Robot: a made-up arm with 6 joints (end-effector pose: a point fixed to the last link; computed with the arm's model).
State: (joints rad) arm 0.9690 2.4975 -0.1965 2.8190 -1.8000 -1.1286
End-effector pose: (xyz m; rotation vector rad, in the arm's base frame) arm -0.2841 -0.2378 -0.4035 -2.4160 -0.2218 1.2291
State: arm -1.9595 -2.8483 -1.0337 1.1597 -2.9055 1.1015
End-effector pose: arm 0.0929 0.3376 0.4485 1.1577 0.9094 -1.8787
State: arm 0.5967 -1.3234 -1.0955 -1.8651 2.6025 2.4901
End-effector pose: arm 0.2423 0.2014 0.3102 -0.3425 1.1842 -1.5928
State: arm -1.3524 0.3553 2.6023 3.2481 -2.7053 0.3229
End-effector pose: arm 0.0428 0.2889 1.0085 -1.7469 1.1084 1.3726
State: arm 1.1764 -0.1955 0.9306 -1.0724 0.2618 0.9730
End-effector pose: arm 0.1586 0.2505 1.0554 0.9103 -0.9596 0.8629
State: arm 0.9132 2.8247 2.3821 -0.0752 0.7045 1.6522
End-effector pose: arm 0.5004 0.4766 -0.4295 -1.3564 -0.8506 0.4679
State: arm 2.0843 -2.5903 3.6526 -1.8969 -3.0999 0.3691
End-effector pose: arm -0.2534 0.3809 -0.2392 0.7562 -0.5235 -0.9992
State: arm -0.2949 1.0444 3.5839 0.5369 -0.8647 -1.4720
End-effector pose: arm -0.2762 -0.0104 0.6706 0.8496 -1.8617 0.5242
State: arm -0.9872 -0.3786 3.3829 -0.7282 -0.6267 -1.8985
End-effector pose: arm -0.4453 0.5322 0.1831 -0.5837 -0.5028 1.7139
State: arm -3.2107 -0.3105 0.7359 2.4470 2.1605 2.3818
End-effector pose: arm -0.1629 -0.0696 1.0951 1.7017 -0.9009 -2.2081
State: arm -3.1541 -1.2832 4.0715 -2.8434 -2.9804 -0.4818
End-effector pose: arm -0.0307 -0.1000 -0.2552 0.7160 -1.0477 0.3689
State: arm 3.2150 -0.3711 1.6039 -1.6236 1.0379 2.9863
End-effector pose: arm 0.2801 0.0150 1.1302 0.8672 0.0458 1.5371
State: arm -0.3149 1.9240 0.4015 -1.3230 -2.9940 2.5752
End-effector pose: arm 0.2317 -0.1025 -0.5852 1.4273 -0.8032 1.6302
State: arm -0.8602 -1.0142 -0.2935 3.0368 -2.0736 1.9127
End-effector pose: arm 0.1981 -0.0701 0.7920 -0.5807 -2.0984 1.1552
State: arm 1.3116 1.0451 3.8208 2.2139 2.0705 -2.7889
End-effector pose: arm -0.1457 -0.3039 0.5025 -0.3994 -1.4100 1.6084
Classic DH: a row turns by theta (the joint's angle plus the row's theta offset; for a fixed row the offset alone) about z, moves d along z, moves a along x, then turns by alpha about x. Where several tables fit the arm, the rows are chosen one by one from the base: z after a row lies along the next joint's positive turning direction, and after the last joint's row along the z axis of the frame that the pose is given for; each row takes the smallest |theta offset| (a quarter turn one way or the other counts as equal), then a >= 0, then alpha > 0; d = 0 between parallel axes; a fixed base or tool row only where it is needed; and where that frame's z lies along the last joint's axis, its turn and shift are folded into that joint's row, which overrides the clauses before.
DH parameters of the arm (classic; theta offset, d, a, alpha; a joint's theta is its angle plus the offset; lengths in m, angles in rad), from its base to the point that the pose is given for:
joint 1: 0 0.179 0 -1.5708
joint 2: -1.5708 0 0.344 3.1416
joint 3: 0 0 0 -1.5708
joint 4: 0 -0.641 0 1.5708
joint 5: 0 0.105 0 -1.5708
joint 6: 1.5708 0 0 1.5708
tool (fixed): -1.5708 0 0 0

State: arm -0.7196 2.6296 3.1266 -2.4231 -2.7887 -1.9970
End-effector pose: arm 0.6274 -0.4447 0.1240 1.1605 2.4110 0.4830
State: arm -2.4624 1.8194 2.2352 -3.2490 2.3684 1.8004
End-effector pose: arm -0.6466 -0.6562 0.3636 -2.0165 0.2863 1.4985
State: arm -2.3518 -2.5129 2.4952 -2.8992 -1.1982 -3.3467
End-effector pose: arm 0.1003 -0.0436 -0.7197 0.1699 -0.0931 -2.1259
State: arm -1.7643 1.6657 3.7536 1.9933 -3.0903 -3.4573
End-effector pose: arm 0.0533 0.0483 0.6563 0.3195 1.3199 -1.1011
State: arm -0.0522 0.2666 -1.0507 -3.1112 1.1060 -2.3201
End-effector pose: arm 0.2534 0.0919 -0.1105 -0.3453 2.2574 0.9615
